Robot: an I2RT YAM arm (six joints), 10 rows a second.
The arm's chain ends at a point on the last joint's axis. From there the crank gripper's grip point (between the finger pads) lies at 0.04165 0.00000 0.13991 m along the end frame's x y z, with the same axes.
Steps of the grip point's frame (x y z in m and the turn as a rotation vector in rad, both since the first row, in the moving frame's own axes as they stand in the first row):
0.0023, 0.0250, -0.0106, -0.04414, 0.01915, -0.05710
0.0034, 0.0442, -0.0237, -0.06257, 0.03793, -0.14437
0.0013, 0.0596, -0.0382, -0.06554, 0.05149, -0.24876
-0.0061, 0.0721, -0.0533, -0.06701, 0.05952, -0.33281
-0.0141, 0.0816, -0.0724, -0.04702, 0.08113, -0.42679
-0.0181, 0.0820, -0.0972, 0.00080, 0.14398, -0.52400
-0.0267, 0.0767, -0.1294, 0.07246, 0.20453, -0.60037
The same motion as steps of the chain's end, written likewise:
-0.0005, 0.0213, -0.0097, -0.04414, 0.01915, -0.05710
-0.0021, 0.0419, -0.0219, -0.06257, 0.03793, -0.14437
-0.0056, 0.0617, -0.0359, -0.06554, 0.05149, -0.24876
-0.0135, 0.0780, -0.0508, -0.06701, 0.05952, -0.33281
-0.0226, 0.0949, -0.0689, -0.04702, 0.08113, -0.42679
-0.0312, 0.1080, -0.0901, 0.00080, 0.14398, -0.52400
-0.0424, 0.1175, -0.1174, 0.07246, 0.20453, -0.60037

